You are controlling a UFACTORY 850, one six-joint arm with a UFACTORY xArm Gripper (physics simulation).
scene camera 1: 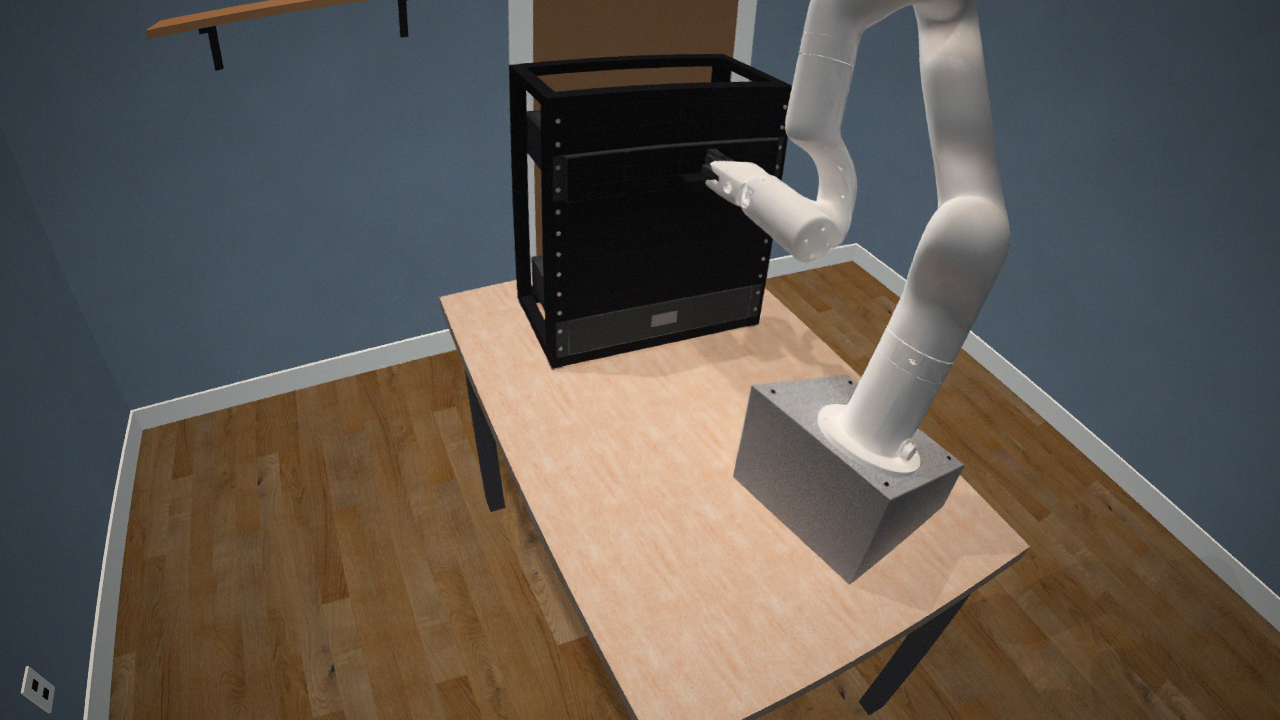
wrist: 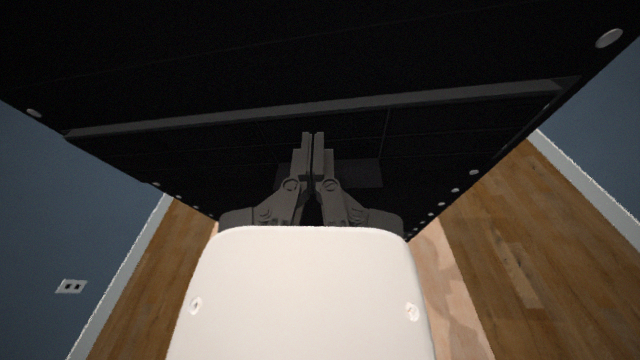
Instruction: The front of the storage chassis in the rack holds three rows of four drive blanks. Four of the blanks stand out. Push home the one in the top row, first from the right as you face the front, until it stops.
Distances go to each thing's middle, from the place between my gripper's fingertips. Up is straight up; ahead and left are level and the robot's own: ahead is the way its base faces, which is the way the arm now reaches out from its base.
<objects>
I see my gripper 17 cm short of the black rack (scene camera 1: pixel 638 251), 17 cm above it and 2 cm to the right of it.
</objects>
